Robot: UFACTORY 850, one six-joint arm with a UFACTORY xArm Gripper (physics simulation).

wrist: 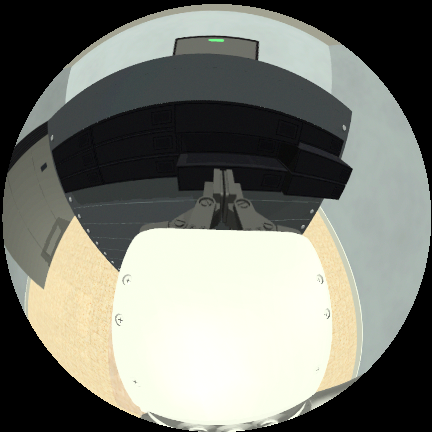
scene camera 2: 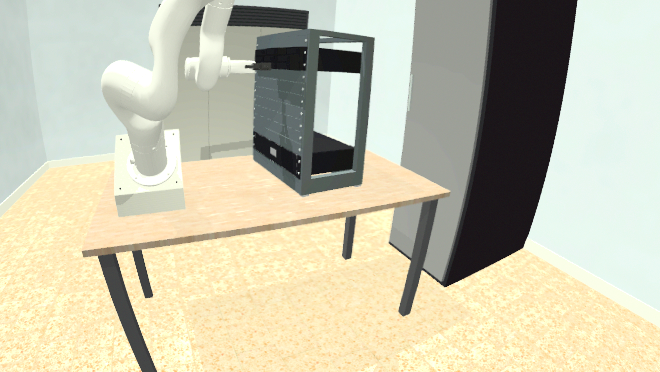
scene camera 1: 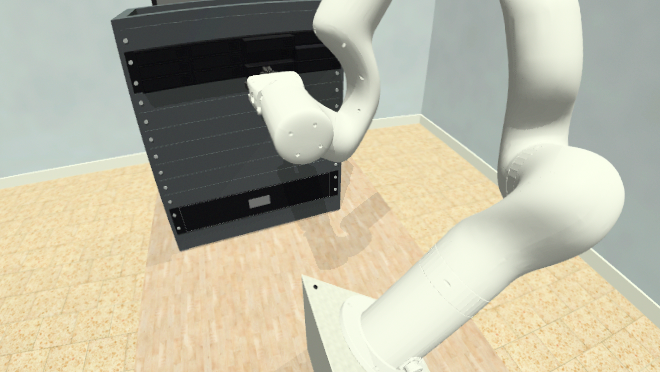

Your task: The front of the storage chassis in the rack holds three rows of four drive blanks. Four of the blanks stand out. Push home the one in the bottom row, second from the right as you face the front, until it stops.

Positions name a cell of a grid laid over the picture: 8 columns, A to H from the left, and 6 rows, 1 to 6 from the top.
A rack shows in the wrist view (F2), in scene camera 2 (D3) and in scene camera 1 (C3).
